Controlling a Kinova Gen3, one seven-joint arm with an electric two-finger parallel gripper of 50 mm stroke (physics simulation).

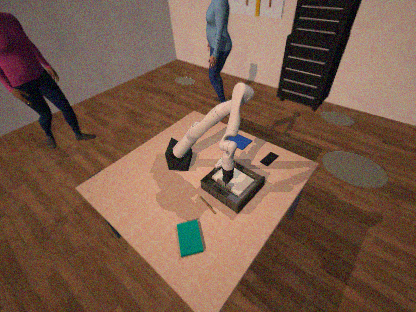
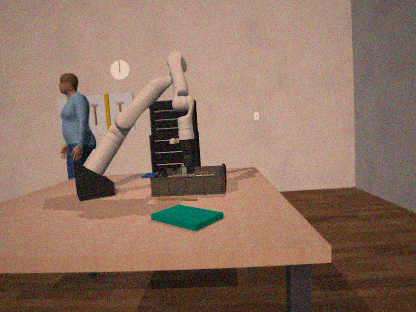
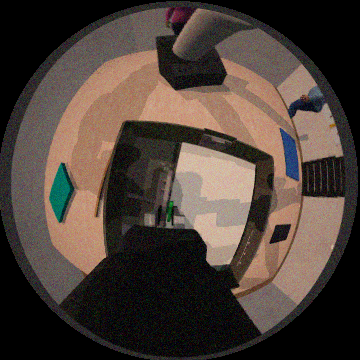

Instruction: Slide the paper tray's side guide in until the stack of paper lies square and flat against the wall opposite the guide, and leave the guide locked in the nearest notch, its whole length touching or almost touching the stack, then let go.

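Where they show: gripper, fingertip midpoint: (image 1: 224, 183) (image 3: 166, 211); arm's base at its link origin: (image 1: 178, 153) (image 2: 93, 171) (image 3: 186, 50).
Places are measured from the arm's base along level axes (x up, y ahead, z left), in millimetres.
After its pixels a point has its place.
The dark paper tray (image 1: 220, 196) @[x -59, y 482, z 60 mm] (image 2: 187, 187) @[x -84, y 464, z 54 mm] (image 3: 156, 129) @[x -59, y 292, z 67 mm] stands on the table. The white paper stack (image 1: 243, 184) @[x -76, y 478, z 256 mm] (image 3: 220, 187) @[x -76, y 335, z 220 mm] lies in it, looking flat and square, its far side at or very near the wall opposite the guide. The side guide (image 3: 176, 161) @[x -78, y 327, z 126 mm] runs along the stack's other long side, touching or almost touching it where it shows. A green part (image 3: 170, 212) @[x -36, y 405, z 150 mm] shows at the guide's grip. My gripper (image 1: 227, 183) @[x -59, y 412, z 145 mm] (image 2: 184, 171) @[x -59, y 412, z 145 mm] (image 3: 166, 211) @[x -59, y 412, z 145 mm] is down inside the tray, shut on the side guide's grip. The gripper body hides the guide's near end; notch engagement cannot be seen.
A teal book (image 1: 190, 238) @[x -101, y 604, z -240 mm] (image 2: 187, 217) @[x -101, y 611, z -277 mm] (image 3: 61, 192) @[x -101, y 563, z -201 mm] and a thin brown stick (image 1: 207, 204) @[x -112, y 454, z -28 mm] (image 2: 175, 199) @[x -115, y 445, z -31 mm] (image 3: 102, 187) @[x -117, y 453, z -24 mm] lie outside the tray. A blue flat item (image 1: 241, 142) @[x -111, y 84, z 554 mm] (image 3: 289, 155) @[x -111, y 63, z 517 mm] and a black flat item (image 1: 269, 159) @[x -111, y 375, z 601 mm] (image 3: 280, 233) @[x -111, y 371, z 594 mm] lie on the other side.
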